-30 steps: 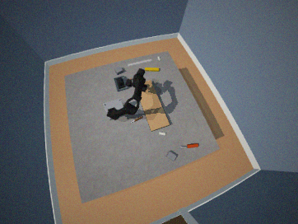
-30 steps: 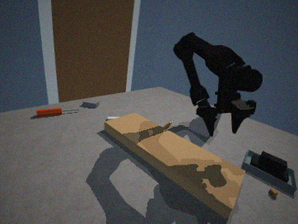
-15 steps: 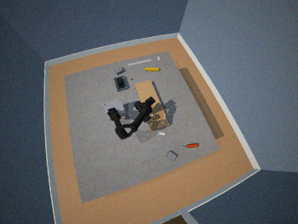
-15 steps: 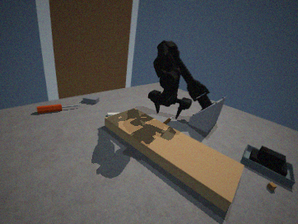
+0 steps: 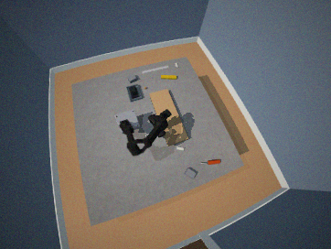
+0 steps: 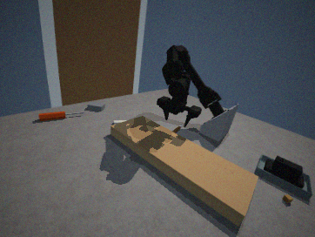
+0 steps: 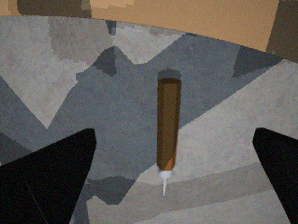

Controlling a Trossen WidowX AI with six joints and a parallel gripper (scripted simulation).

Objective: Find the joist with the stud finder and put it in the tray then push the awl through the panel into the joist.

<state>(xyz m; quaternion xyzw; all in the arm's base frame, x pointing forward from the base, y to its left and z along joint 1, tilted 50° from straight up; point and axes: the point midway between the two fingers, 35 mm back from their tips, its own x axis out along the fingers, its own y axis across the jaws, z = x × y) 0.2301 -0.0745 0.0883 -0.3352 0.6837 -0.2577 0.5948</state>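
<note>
The awl is 6 cm behind my gripper tip, 1 cm to the right of it and 5 cm below it. Round my gripper tip: black stud finder: 8 cm behind, 42 cm to the left; then tray: 8 cm behind, 44 cm to the left, 4 cm below; then small grey block: 14 cm ahead, 42 cm to the right, 4 cm below.
</note>
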